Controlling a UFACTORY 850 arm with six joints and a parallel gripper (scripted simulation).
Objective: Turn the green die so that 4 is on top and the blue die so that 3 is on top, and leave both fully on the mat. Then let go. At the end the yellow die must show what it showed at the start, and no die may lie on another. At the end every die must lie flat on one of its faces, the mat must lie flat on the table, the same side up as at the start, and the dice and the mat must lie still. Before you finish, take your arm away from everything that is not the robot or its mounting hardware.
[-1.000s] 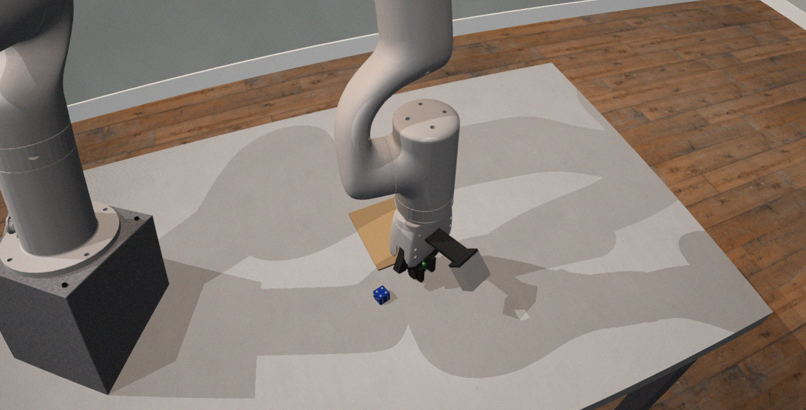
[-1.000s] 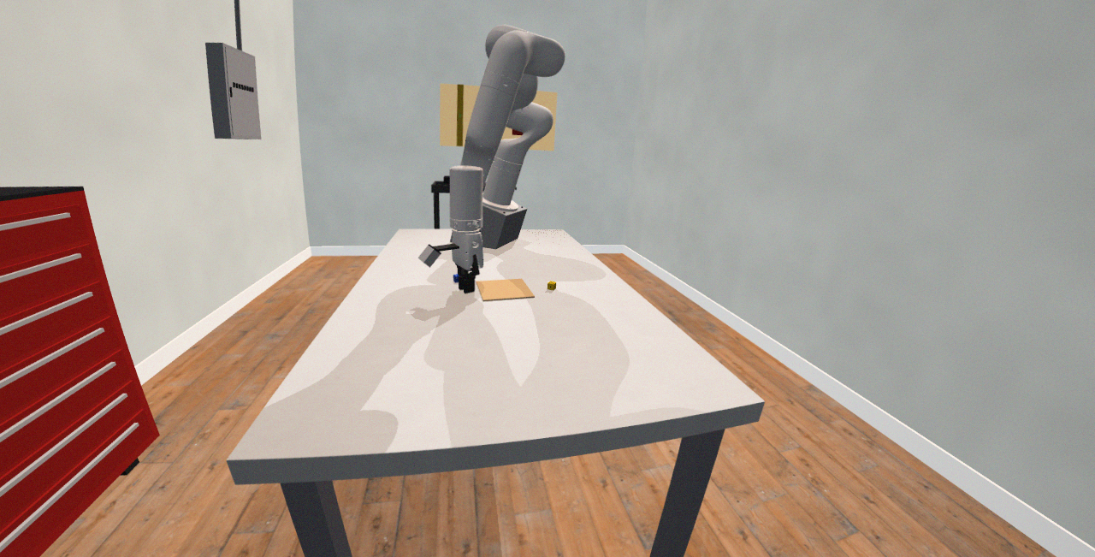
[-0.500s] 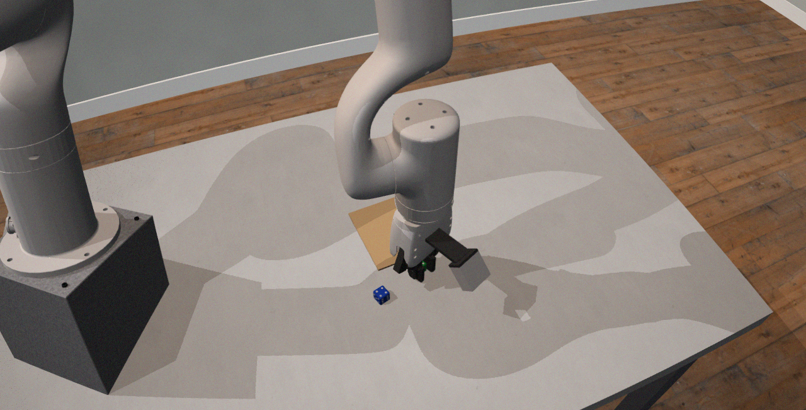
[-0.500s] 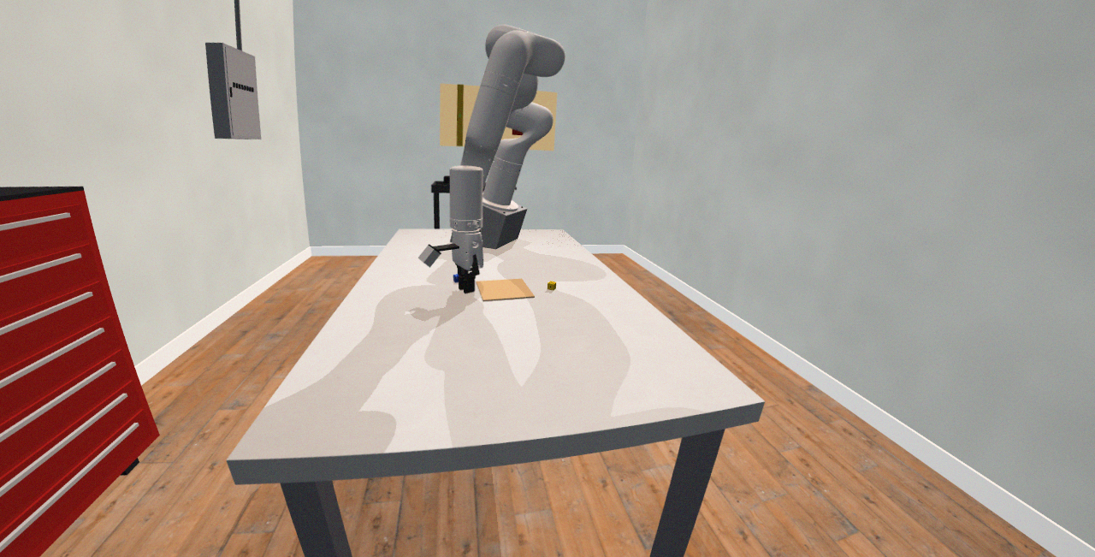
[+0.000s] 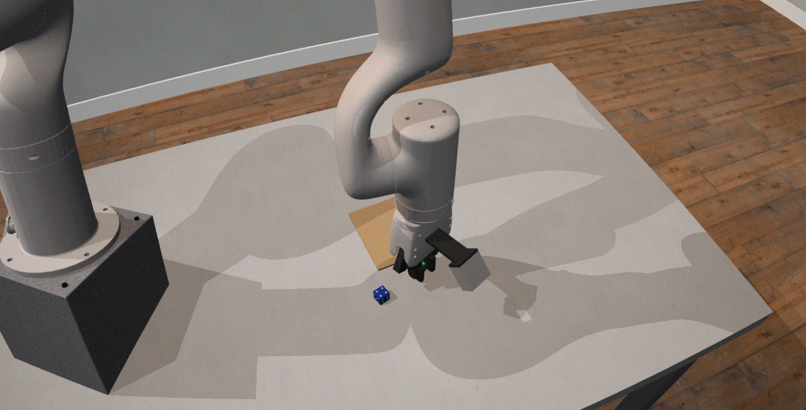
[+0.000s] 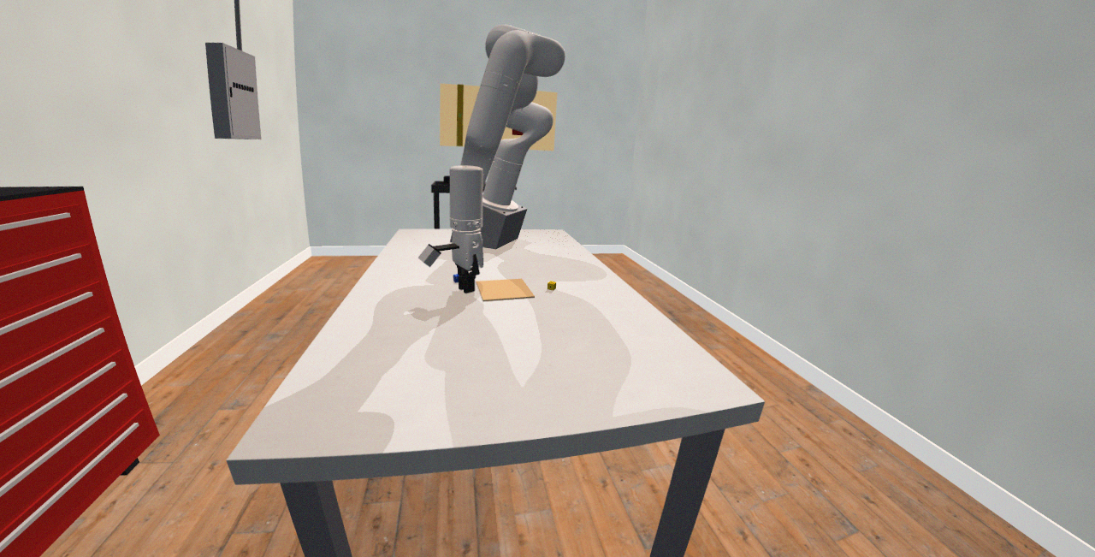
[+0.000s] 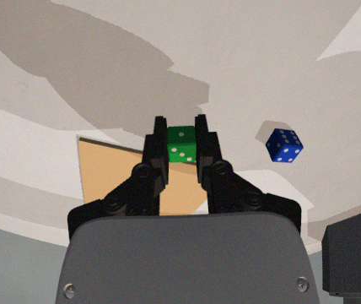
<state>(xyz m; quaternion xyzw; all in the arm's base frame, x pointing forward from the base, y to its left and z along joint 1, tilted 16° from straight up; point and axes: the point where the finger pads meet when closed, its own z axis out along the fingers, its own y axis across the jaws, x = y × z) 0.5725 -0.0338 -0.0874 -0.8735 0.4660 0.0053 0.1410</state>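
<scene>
The blue die lies 80 mm behind my hand, 40 mm to the right of it and 10 mm below it. The rest, counted from my hand: tan mat (20 mm behind, 100 mm to the left, 20 mm below); yellow die (30 mm behind, 240 mm to the left, 10 mm below); green die (10 mm to the left, 10 mm below).
</scene>
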